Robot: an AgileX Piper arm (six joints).
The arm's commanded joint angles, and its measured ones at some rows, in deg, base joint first. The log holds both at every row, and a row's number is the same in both.
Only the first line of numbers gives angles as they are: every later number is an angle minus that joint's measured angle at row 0.
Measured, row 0:
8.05, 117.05, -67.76, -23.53, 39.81, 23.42
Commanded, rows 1 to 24:
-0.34, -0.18, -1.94, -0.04, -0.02, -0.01
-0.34, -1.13, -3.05, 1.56, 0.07, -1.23
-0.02, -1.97, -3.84, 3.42, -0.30, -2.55
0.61, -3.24, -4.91, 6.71, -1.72, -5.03
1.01, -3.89, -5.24, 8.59, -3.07, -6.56
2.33, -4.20, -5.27, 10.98, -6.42, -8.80
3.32, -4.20, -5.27, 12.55, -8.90, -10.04
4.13, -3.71, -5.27, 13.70, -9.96, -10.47
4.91, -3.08, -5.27, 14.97, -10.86, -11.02
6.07, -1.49, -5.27, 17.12, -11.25, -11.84
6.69, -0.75, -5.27, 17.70, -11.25, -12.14
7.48, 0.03, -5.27, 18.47, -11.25, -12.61
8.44, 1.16, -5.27, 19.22, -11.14, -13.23
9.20, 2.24, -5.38, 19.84, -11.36, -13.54
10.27, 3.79, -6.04, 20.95, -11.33, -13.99
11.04, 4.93, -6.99, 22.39, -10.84, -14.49
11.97, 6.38, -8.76, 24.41, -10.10, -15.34
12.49, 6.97, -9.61, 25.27, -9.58, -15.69
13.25, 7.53, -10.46, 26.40, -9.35, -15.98
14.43, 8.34, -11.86, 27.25, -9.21, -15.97
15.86, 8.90, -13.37, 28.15, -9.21, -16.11
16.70, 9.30, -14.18, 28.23, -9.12, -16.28
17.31, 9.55, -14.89, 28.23, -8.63, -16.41
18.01, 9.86, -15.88, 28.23, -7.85, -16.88
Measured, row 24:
14.79, 7.79, -13.21, 25.97, -10.23, -15.56
